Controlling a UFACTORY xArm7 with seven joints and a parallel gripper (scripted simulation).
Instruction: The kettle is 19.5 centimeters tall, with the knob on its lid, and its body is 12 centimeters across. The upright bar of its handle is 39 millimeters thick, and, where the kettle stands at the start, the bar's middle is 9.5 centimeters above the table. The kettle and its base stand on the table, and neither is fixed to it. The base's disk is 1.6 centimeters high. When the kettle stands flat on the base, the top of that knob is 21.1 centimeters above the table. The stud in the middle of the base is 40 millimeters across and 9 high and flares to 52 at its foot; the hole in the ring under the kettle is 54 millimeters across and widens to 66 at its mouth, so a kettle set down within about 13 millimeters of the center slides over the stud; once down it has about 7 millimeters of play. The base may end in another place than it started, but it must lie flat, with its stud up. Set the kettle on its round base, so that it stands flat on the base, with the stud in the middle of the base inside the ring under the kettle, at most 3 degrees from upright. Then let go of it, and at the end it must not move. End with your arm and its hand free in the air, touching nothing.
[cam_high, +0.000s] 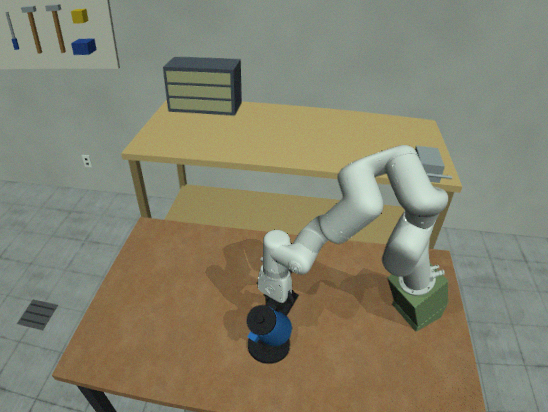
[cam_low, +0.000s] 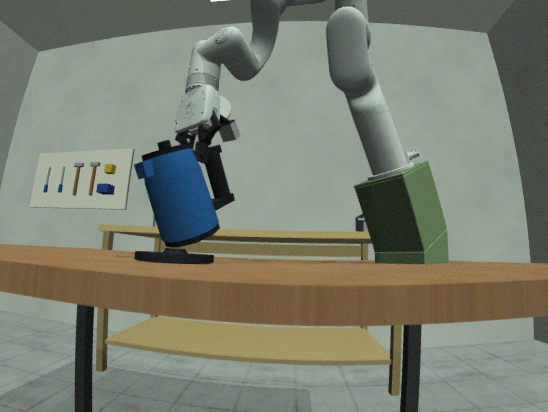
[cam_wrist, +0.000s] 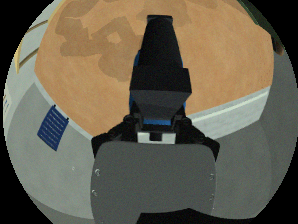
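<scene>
Right now my hand is 70 mm above the blue kettle. The rest, counted from my hand: round black base 20 mm ahead, 20 mm to the left, 210 mm below.
</scene>
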